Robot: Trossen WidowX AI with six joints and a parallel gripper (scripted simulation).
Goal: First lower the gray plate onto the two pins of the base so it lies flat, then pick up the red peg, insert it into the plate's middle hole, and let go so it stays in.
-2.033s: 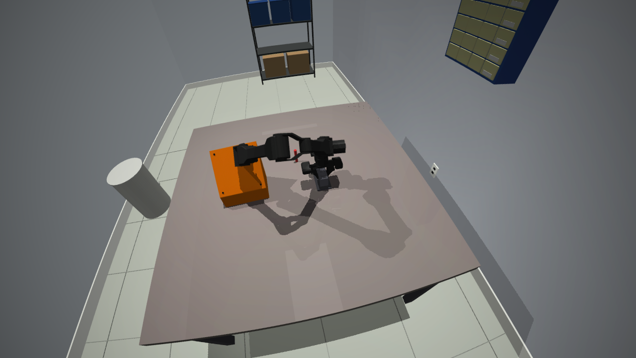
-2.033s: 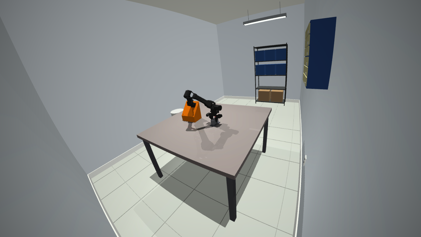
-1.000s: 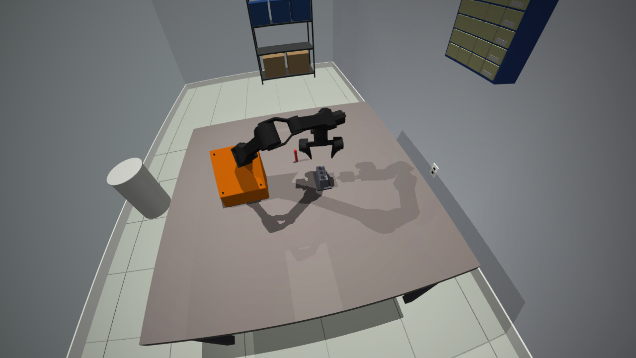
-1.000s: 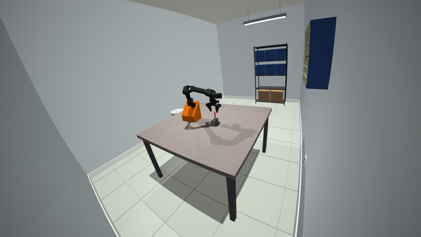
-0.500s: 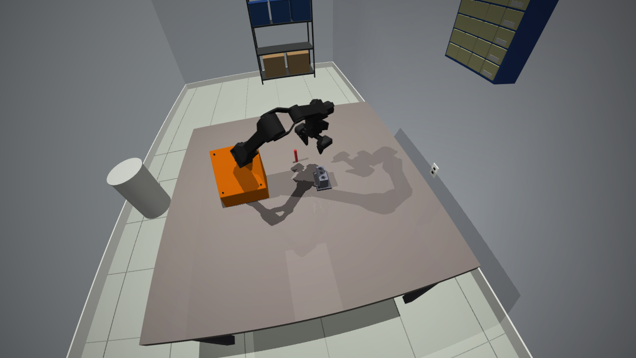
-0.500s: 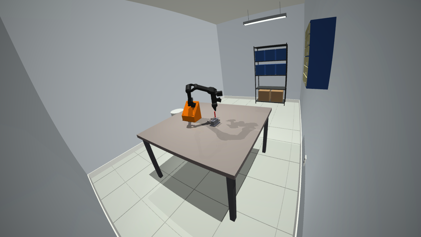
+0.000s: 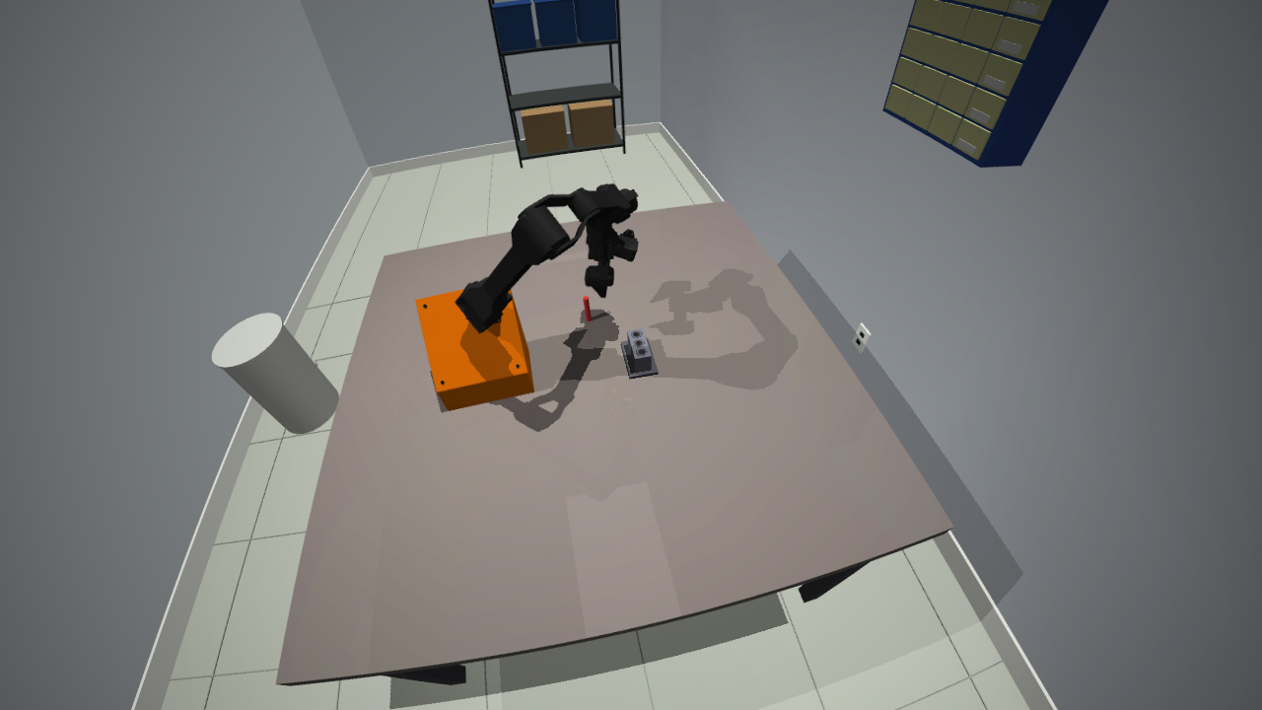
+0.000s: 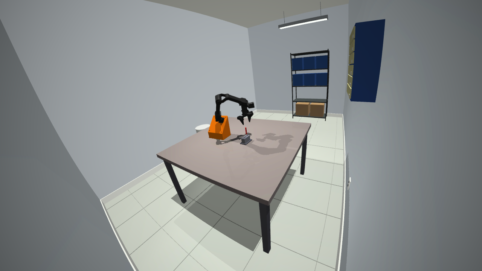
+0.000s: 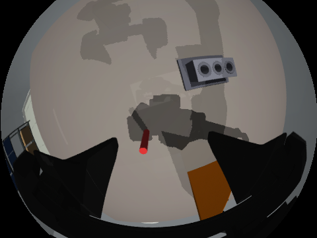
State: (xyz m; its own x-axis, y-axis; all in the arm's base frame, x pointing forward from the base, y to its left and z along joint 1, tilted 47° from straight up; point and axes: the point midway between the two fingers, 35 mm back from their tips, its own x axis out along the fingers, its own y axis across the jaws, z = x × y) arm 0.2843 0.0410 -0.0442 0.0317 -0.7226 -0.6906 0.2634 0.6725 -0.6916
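My gripper tip is 50 mm past the red peg, 50 mm to the right of it and 110 mm above it. Round my gripper tip: gray plate (50 mm ahead, 130 mm to the right, 100 mm below).
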